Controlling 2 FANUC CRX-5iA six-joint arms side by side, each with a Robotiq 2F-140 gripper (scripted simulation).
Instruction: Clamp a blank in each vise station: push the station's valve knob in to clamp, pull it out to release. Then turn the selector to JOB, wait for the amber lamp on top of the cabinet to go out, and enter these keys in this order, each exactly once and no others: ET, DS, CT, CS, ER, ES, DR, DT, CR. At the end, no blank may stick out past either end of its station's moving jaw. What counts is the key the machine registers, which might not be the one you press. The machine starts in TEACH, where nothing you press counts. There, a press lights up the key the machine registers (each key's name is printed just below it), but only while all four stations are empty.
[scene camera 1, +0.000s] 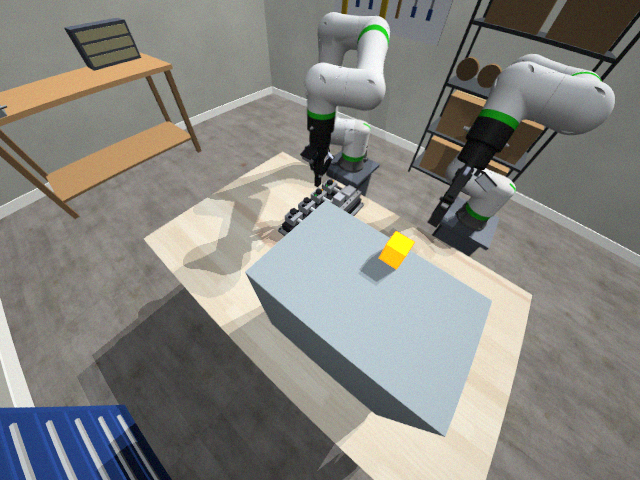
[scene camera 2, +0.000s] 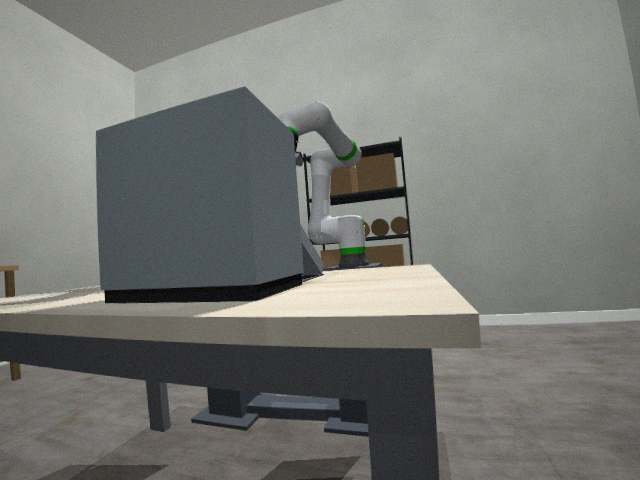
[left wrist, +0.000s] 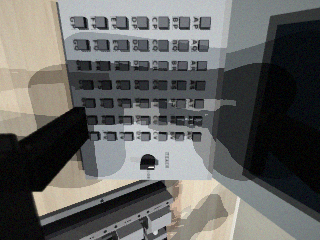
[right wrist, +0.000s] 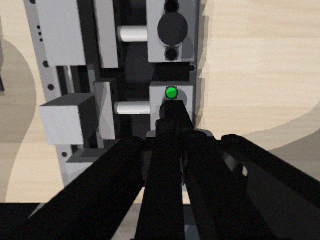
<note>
I see my left gripper (scene camera 1: 433, 220), my right gripper (scene camera 1: 317, 185), a grey blank (right wrist: 81, 159), a grey blank (right wrist: 70, 119) and a moving jaw (right wrist: 108, 108).
My left gripper shows as well in the left wrist view (left wrist: 172, 123). My right gripper also shows in the right wrist view (right wrist: 173, 114).
</note>
